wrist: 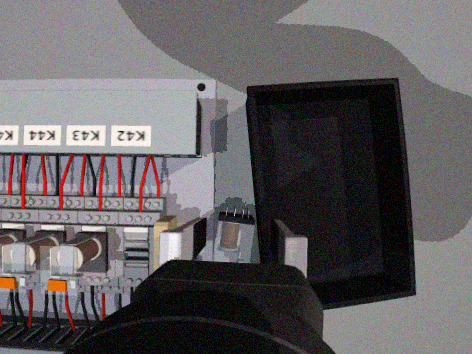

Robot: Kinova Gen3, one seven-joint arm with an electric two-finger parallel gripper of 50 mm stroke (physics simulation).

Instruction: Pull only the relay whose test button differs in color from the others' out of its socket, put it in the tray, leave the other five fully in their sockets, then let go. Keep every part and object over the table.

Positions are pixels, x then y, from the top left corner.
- gripper: 238,232
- clear-cased relay: 234,237
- panel: 188,183
